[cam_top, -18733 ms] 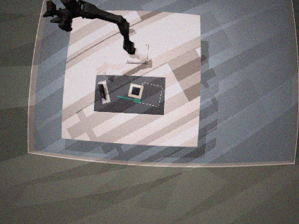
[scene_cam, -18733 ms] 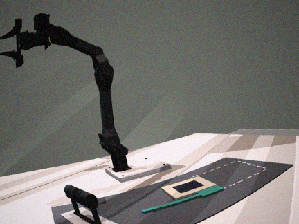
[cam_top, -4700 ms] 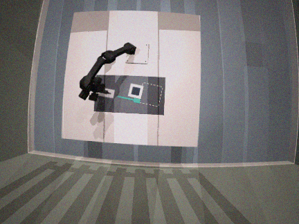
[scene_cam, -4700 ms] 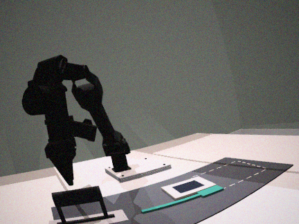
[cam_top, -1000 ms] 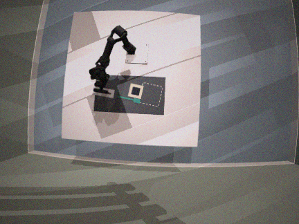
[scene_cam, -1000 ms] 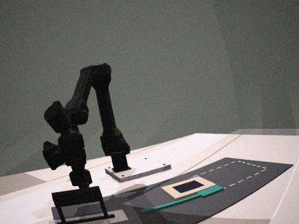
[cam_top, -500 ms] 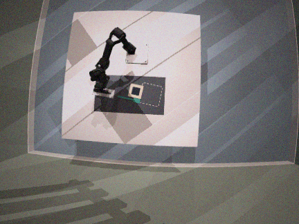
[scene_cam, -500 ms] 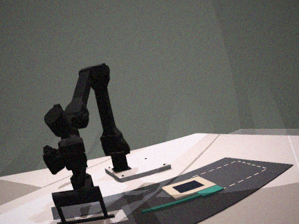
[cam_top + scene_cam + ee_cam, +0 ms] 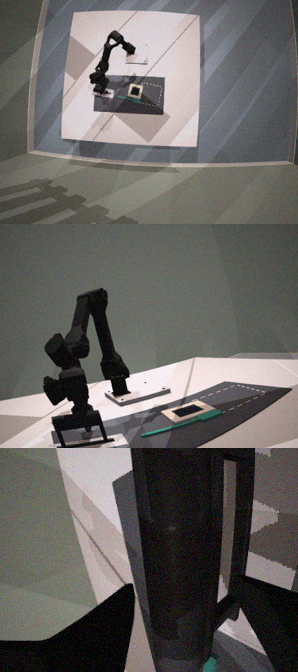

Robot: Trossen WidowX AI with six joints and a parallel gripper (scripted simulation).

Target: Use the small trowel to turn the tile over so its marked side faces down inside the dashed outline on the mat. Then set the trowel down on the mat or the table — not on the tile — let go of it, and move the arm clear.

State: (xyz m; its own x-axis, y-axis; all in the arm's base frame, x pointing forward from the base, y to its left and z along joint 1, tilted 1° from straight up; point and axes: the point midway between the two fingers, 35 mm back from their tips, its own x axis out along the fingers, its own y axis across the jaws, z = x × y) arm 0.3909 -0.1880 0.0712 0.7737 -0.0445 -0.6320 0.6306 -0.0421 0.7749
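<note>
The dark mat is 22 cm to the left of my gripper tip, 8 cm below it and 2 cm behind it. Round my gripper tip: tan tile (28 cm to the left, 5 cm below, 5 cm behind); then teal trowel (25 cm to the left, 6 cm below, 2 cm ahead).
</note>
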